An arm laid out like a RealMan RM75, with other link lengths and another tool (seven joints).
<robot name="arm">
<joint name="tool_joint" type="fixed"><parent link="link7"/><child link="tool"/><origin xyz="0.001 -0.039 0.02" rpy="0 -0.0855 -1.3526"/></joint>
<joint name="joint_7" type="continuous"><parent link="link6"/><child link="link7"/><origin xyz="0 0 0.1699"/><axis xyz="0 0 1"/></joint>
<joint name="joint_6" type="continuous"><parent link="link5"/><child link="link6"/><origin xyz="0 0 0"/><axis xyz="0 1 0"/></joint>
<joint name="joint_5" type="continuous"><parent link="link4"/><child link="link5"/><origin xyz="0 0 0.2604"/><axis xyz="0 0 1"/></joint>
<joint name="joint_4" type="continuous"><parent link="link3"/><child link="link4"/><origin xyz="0 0 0"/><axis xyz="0 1 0"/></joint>
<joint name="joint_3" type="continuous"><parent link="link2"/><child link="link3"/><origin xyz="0 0 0.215"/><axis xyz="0 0 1"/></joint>
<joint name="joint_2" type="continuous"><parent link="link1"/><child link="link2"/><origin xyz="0 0 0"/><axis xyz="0 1 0"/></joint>
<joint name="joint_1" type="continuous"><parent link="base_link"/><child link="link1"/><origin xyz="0 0 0.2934"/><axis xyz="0 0 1"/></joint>
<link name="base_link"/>
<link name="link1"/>
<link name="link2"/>
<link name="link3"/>
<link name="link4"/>
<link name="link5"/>
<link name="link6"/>
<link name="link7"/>
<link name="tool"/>
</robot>
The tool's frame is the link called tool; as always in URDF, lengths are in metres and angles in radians. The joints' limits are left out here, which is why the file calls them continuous.
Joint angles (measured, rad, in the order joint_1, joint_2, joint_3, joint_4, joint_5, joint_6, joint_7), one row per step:
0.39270 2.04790 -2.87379 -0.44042 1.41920 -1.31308 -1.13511
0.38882 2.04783 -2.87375 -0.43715 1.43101 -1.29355 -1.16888
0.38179 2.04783 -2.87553 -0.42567 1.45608 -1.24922 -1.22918
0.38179 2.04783 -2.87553 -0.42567 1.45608 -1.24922 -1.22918
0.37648 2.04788 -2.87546 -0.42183 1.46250 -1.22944 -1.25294
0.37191 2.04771 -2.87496 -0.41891 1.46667 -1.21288 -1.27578
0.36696 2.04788 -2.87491 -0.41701 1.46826 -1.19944 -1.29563
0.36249 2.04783 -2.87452 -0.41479 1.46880 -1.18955 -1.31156
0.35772 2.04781 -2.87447 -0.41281 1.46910 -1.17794 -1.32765
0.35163 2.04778 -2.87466 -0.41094 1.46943 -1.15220 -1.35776
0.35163 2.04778 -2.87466 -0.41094 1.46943 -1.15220 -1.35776
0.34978 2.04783 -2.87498 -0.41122 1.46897 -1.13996 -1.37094
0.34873 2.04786 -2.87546 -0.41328 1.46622 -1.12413 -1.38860
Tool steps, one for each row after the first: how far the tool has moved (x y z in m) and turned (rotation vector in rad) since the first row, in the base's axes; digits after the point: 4 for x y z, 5 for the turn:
0.0048 0.0000 -0.0014 -0.00048 -0.03612 -0.02363
0.0163 0.0003 -0.0044 -0.00914 -0.10664 -0.07423
0.0163 0.0003 -0.0044 -0.00914 -0.10664 -0.07423
0.0213 -0.0004 -0.0063 -0.01672 -0.13495 -0.09508
0.0254 -0.0010 -0.0080 -0.02322 -0.16164 -0.11137
0.0286 -0.0021 -0.0098 -0.03007 -0.18460 -0.12375
0.0313 -0.0031 -0.0110 -0.03490 -0.20378 -0.13334
0.0343 -0.0042 -0.0127 -0.04179 -0.22336 -0.14358
0.0389 -0.0056 -0.0167 -0.05901 -0.25919 -0.16073
0.0389 -0.0056 -0.0167 -0.05901 -0.25919 -0.16073
0.0403 -0.0060 -0.0190 -0.06821 -0.27428 -0.16677
0.0410 -0.0063 -0.0224 -0.08135 -0.29379 -0.17061

